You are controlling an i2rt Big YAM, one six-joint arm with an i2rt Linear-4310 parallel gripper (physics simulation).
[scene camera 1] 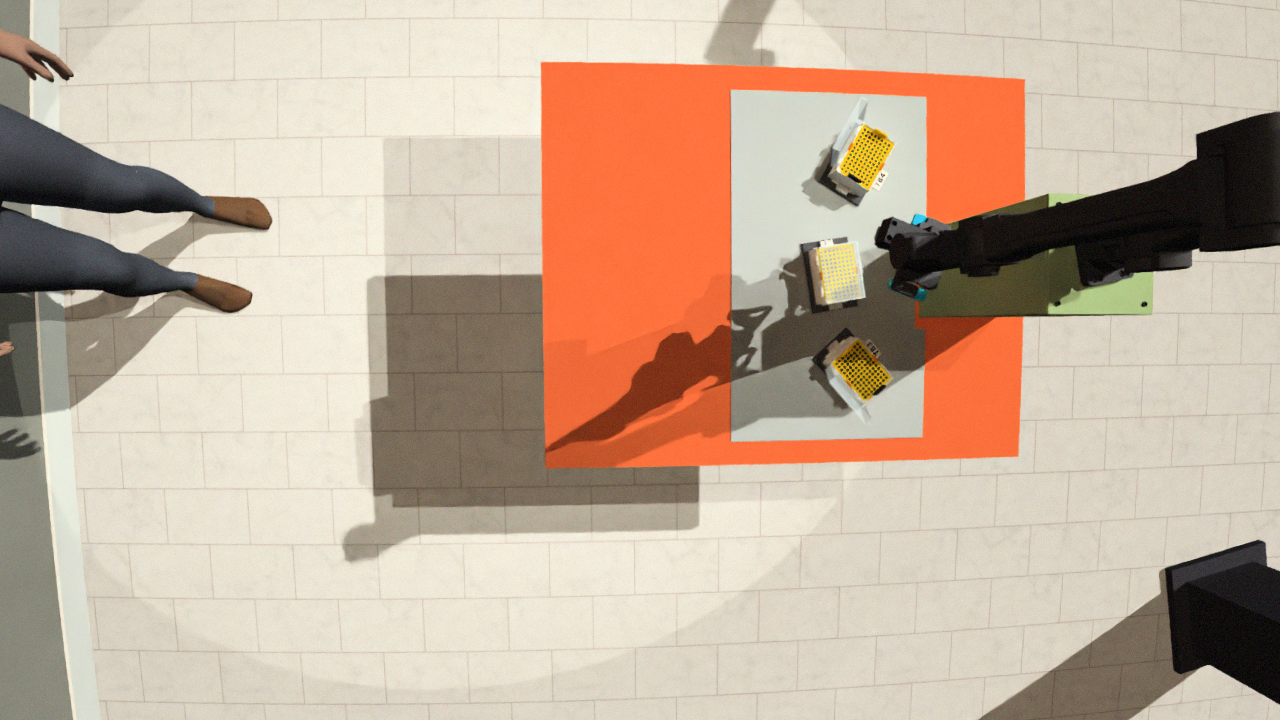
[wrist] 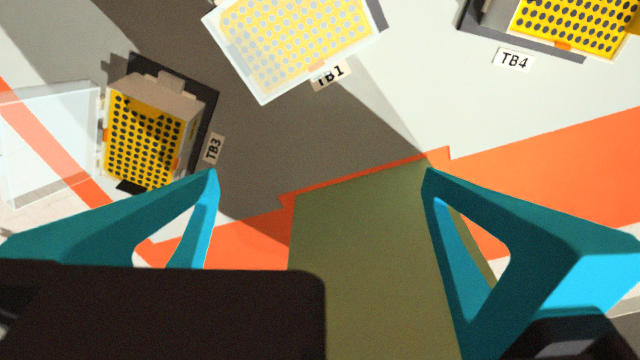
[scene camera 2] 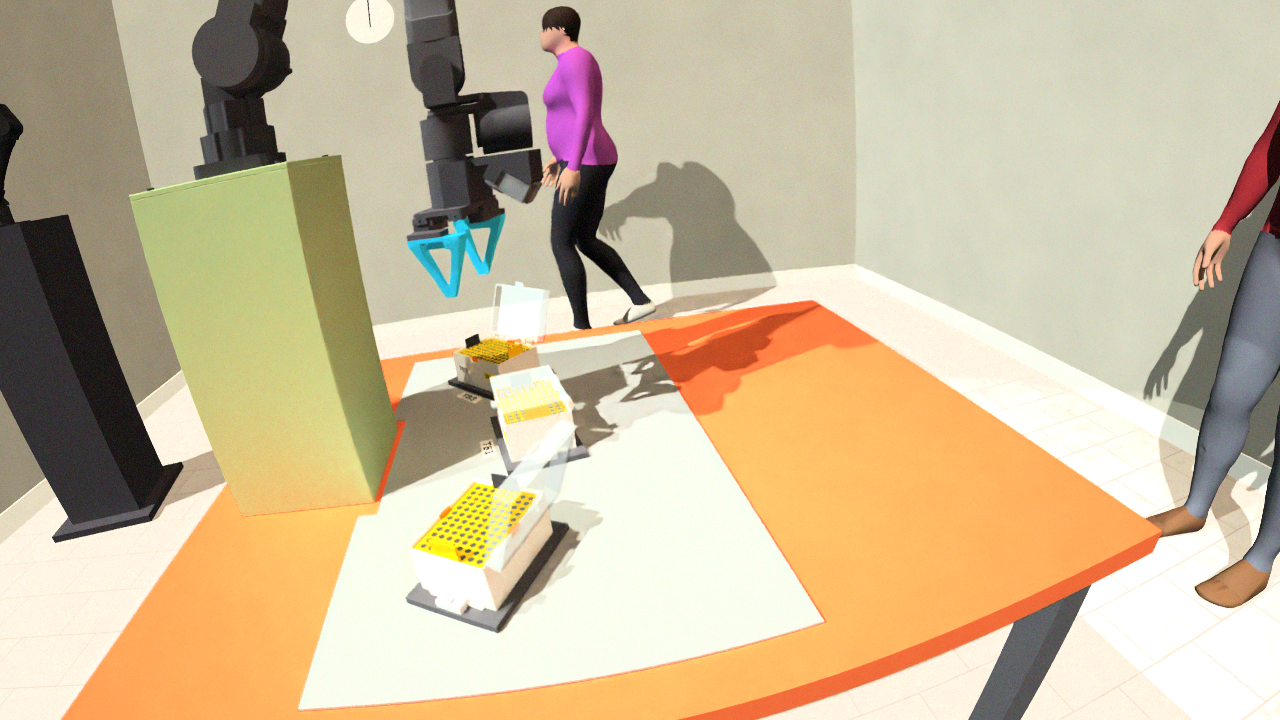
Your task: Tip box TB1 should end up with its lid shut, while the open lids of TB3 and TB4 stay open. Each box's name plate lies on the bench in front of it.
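Frame: origin at the arm's base, x ahead, y left, z up, level; centimetres.
Where they show: gripper, between the fingertips: (wrist: 320, 179) (scene camera 2: 468, 284); arm's base, origin of its link: (scene camera 1: 1098, 246) (scene camera 2: 244, 171).
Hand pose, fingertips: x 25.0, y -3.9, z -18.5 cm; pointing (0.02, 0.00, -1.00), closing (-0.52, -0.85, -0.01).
Observation:
Each offset is from my fingertips to the top centre of the thing. "spot": to the spot under its first point. Level surfaces: height alone.
Tip box TB1 @(dx +4.0, dy -0.3, dz -14.8 cm) (scene camera 1: 838, 273) (scene camera 2: 534, 411) (wrist: 300, 40) stands between the other two; its clear lid lies flat over the yellow tip rack and looks shut. Its name plate @(spot: dx -1.7, dy -0.2, dz -22.3 cm) (wrist: 331, 76) is partly covered by the box in the wrist view. TB3 @(dx +4.1, dy +21.3, dz -15.1 cm) (scene camera 1: 861, 368) (scene camera 2: 494, 362) (wrist: 145, 140) has its clear lid @(spot: dx +10.2, dy +25.3, dz -12.3 cm) (scene camera 2: 520, 311) (wrist: 50, 140) standing open. TB4 @(dx -5.5, dy -23.4, dz -15.1 cm) (scene camera 1: 866, 156) (scene camera 2: 478, 528) (wrist: 575, 25) also has its lid @(dx -0.5, dy -27.8, dz -7.1 cm) (scene camera 1: 850, 129) (scene camera 2: 541, 474) open. My gripper (scene camera 1: 913, 257) (scene camera 2: 468, 283) (wrist: 320, 179) is open and empty, above and apart from the boxes, on TB1's name-plate side.
The boxes stand on a grey mat @(dz -22.5 cm) (scene camera 1: 769, 205) (scene camera 2: 680, 573) on the orange bench @(dz -22.8 cm) (scene camera 1: 626, 179) (scene camera 2: 895, 465). The green pedestal (scene camera 1: 984, 300) (scene camera 2: 241, 358) (wrist: 370, 260) carries the arm beside the bench. A person in purple (scene camera 2: 577, 107) is beyond the bench.

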